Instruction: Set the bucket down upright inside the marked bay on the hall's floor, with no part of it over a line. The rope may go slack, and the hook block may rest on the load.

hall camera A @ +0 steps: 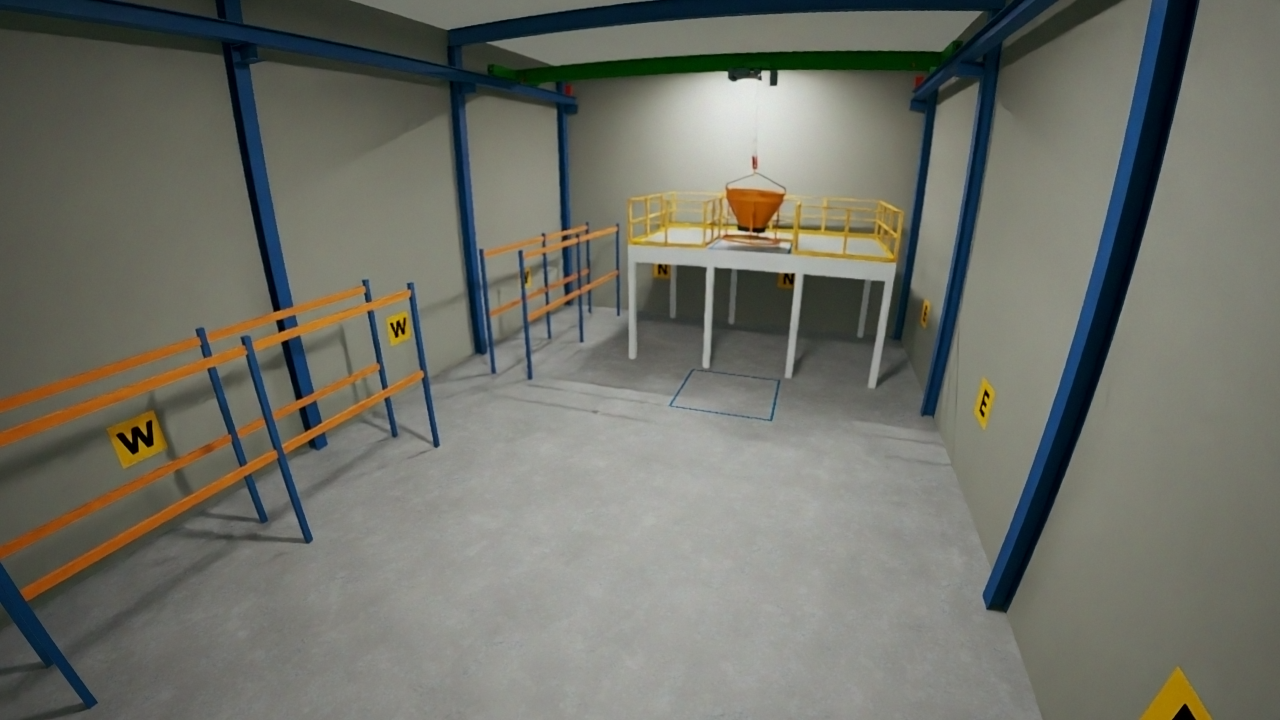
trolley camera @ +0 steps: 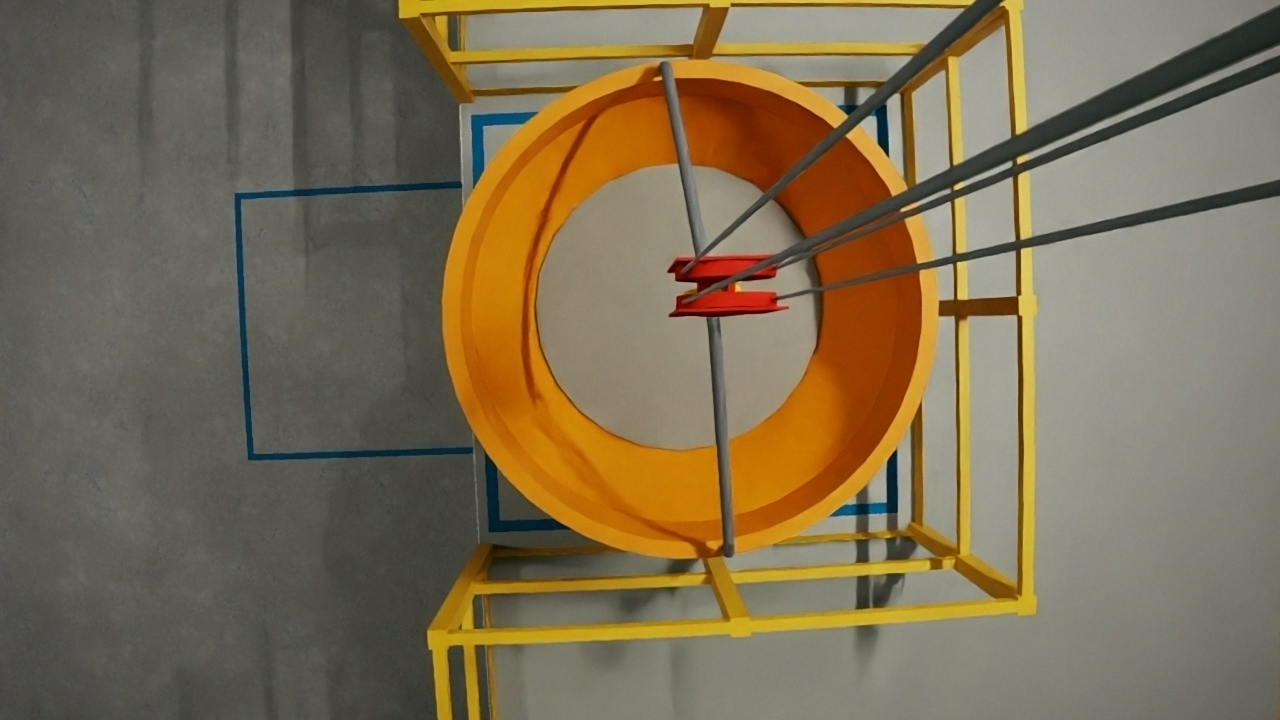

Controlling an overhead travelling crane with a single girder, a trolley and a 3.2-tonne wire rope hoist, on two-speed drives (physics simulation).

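The orange bucket is upright at the raised platform's front opening, its base frame at or close above the deck. Whether it touches is unclear. My hook block, red, is above the bucket, with the bucket's grey bail on the hook; the hook itself is hidden. The ropes look straight and run off to the upper right in the trolley view. The marked bay, a blue outline on the floor, lies in front of the platform. In the trolley view the platform and bucket hide its right part.
The white platform carries yellow railings on both sides of the bucket and behind it. Another blue outline is on its deck, partly under the bucket. Racks stand along the W wall. The green girder spans above.
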